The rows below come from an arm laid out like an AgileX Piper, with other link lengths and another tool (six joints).
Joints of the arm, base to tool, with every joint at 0 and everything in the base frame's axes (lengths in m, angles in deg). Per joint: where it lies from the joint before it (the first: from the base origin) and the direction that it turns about. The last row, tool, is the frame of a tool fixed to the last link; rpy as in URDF.
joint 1: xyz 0 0 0.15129 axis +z
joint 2: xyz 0 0 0 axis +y
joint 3: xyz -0.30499 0 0.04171 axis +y
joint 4: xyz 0.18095 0 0.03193 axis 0.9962 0 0.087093
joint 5: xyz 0 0 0 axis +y
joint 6: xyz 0.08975 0 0.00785 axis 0.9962 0 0.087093
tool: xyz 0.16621 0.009 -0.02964 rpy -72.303 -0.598 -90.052
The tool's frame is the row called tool.
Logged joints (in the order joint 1, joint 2, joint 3, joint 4, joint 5, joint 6), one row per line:
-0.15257, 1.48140, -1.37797, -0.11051, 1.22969, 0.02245
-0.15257, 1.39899, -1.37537, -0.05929, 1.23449, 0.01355
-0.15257, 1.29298, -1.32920, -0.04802, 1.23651, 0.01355
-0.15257, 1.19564, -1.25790, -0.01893, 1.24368, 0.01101
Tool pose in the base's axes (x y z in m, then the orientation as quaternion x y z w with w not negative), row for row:
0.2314, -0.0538, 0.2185, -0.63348, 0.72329, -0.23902, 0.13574
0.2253, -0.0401, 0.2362, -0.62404, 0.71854, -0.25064, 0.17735
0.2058, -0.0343, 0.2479, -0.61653, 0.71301, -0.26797, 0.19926
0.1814, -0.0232, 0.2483, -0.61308, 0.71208, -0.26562, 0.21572
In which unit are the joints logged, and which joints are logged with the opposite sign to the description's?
The joints are logged in radians. Opposite sign: none.
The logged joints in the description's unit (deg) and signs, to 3 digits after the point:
-8.742, 84.878, -78.952, -6.332, 70.456, 1.286
-8.742, 80.156, -78.803, -3.397, 70.731, 0.776
-8.742, 74.082, -76.158, -2.751, 70.847, 0.776
-8.742, 68.505, -72.072, -1.085, 71.258, 0.631

